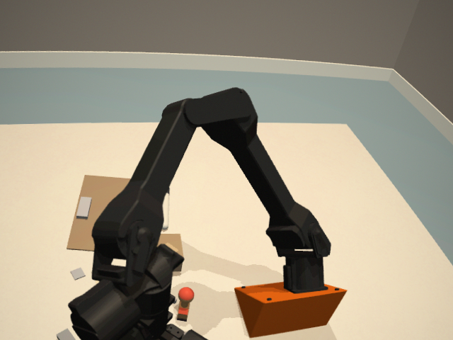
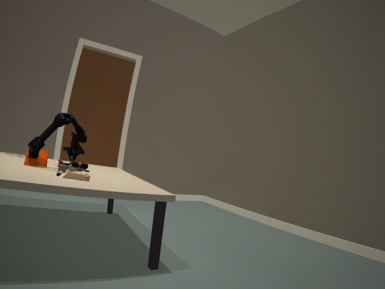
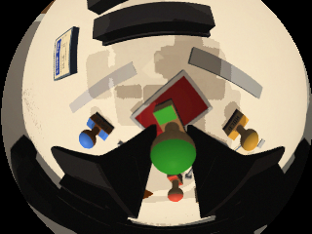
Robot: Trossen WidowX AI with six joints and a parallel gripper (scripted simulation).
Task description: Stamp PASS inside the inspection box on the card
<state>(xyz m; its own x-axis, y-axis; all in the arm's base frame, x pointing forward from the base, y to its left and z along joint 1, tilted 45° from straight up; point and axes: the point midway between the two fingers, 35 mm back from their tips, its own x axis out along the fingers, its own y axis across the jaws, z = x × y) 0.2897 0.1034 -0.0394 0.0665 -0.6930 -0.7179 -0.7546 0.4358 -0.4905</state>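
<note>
Right now the red ink pad is 5 cm below my gripper tip. Round my gripper tip: yellow-knobbed stamp: 6 cm ahead, 8 cm to the right, 4 cm below; blue-knobbed stamp: 10 cm behind, 5 cm to the left, 4 cm below; green-knobbed stamp: 1 cm below.
</note>
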